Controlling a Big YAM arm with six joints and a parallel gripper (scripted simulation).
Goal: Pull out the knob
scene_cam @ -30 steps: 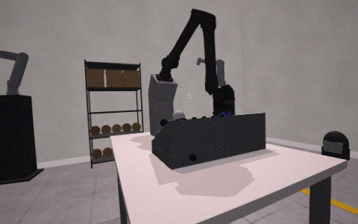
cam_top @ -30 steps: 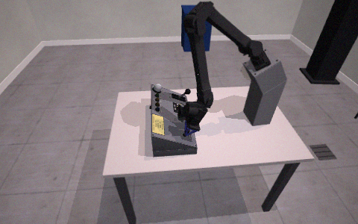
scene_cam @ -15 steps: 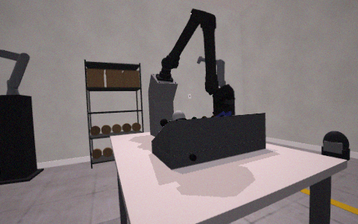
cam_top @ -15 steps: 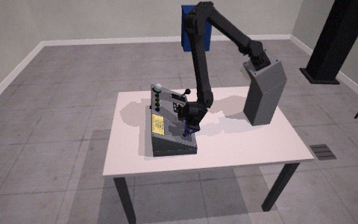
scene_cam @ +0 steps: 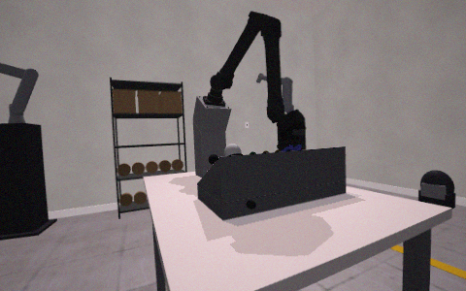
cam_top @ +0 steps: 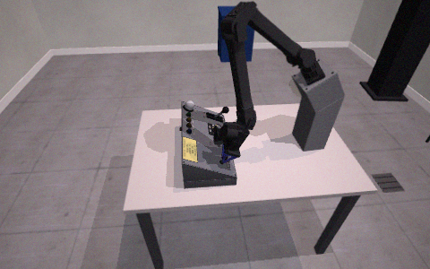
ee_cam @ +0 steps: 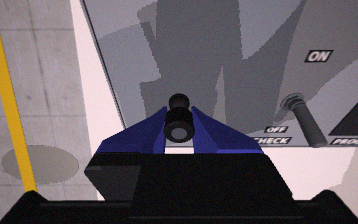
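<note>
Right now my hand is right at the mode knob. The rest, counted from my hand: check toggle: 1 cm ahead, 12 cm to the right; black lever: 2 cm ahead, 36 cm to the right, 1 cm above; program dial: 4 cm ahead, 24 cm to the right.
</note>
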